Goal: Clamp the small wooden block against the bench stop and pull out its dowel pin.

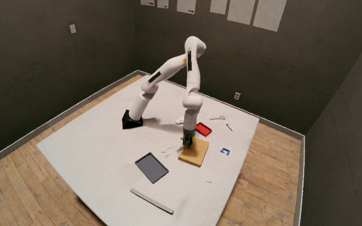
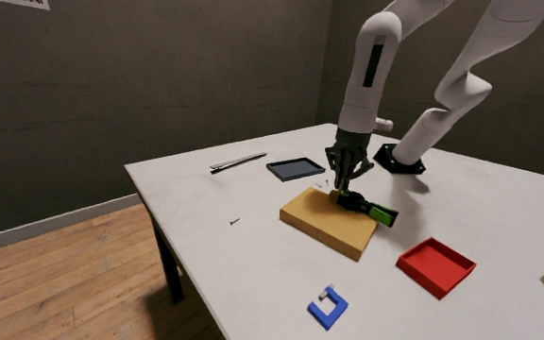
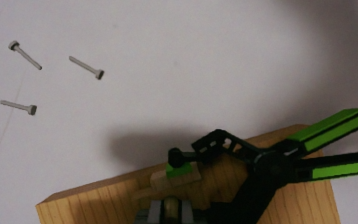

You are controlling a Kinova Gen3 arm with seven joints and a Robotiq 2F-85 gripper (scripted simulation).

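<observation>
The dowel pin lies 2 cm below my hand. From my hand the other things lie so: grey tray 26 cm to the right, 8 cm below, 5 cm behind; red tray 22 cm to the left, 8 cm below, 4 cm behind; small wooden block 5 cm below.
</observation>
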